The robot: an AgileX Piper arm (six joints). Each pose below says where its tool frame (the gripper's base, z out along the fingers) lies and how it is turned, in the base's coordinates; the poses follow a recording.
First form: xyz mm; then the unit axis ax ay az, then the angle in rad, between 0 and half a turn.
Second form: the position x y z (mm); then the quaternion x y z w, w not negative. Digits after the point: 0 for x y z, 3 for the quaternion.
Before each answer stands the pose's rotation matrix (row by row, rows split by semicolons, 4 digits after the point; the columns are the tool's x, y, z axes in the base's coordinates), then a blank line. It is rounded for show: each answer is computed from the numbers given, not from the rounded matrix.
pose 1, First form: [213 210 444 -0.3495 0.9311 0.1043 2.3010]
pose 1, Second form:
-0.4634 -0.6202 0.6329; -0.4648 0.7782 0.4223; -0.7545 -0.0985 -0.6489

[213 210 444 -0.319 0.850 0.095 0.408]
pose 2, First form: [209 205 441 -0.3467 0.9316 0.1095 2.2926]
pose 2, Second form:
-0.4611 -0.6185 0.6362; -0.4542 0.7805 0.4296; -0.7623 -0.0908 -0.6408

[209 205 441 -0.316 0.849 0.100 0.412]
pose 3, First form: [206 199 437 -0.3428 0.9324 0.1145 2.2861]
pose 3, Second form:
-0.4613 -0.6157 0.6389; -0.4428 0.7837 0.4356; -0.7689 -0.0820 -0.6341

[206 199 437 -0.312 0.848 0.104 0.415]
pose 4, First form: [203 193 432 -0.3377 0.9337 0.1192 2.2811]
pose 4, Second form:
-0.4637 -0.6113 0.6414; -0.4305 0.7881 0.4399; -0.7744 -0.0722 -0.6286

[203 193 432 -0.307 0.849 0.108 0.417]
